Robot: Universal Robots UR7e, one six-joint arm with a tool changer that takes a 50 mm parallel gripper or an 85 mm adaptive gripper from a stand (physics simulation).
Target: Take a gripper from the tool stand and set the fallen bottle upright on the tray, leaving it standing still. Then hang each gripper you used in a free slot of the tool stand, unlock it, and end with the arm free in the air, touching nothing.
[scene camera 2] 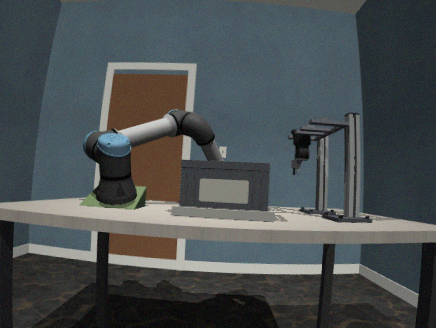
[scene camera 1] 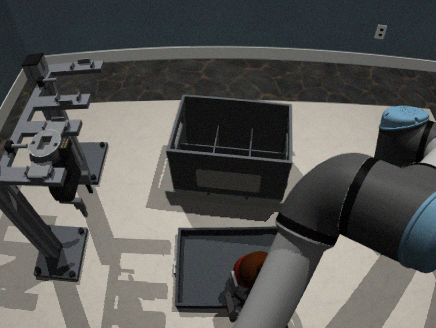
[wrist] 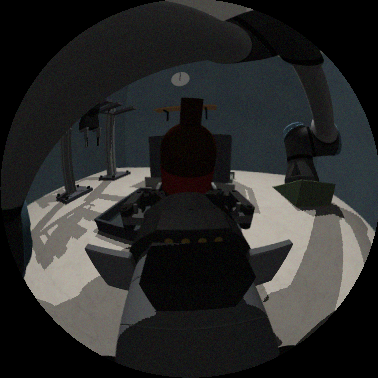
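Pixels of known places: arm's base, origin of the base link: [scene camera 2: 117,195] [wrist: 301,184].
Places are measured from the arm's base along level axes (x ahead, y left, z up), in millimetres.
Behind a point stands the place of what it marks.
Note:
The bottle [scene camera 1: 254,266] @[y 306, x 330, z 131 mm] [wrist: 188,150] @[y 332, x 306, z 96 mm], brown with a red band, is upright in the wrist view, neck up. My gripper [scene camera 1: 243,281] [wrist: 188,190], on the arm, is shut on it, one finger on each side. In scene camera 1 they are over the right part of the dark tray [scene camera 1: 177,267] @[y 281, x 495, z -14 mm] [wrist: 111,228] @[y 361, x 435, z -24 mm]; the arm hides part of both. Whether the bottle's base touches the tray is hidden. The tool stand [scene camera 1: 37,225] @[y 302, x 803, z 96 mm] [scene camera 2: 352,165] @[y 11, x 855, z 150 mm] [wrist: 111,145] @[y 28, x 847, z 123 mm] holds another gripper [scene camera 1: 86,202] [scene camera 2: 294,171] [wrist: 92,140], hanging in its near slot; its other slots show no gripper.
A dark divided crate [scene camera 1: 229,175] @[y 70, x 416, z 68 mm] [scene camera 2: 225,200] @[y -114, x 437, z 17 mm] [wrist: 223,157] @[y 64, x 302, z 66 mm] stands behind the tray and hides the bottle and gripper in scene camera 2. The arm's base sits on a green block [scene camera 2: 140,196] @[y 29, x 86, z 3 mm] [wrist: 316,194] @[y 98, x -18, z 0 mm], on the right in the wrist view.

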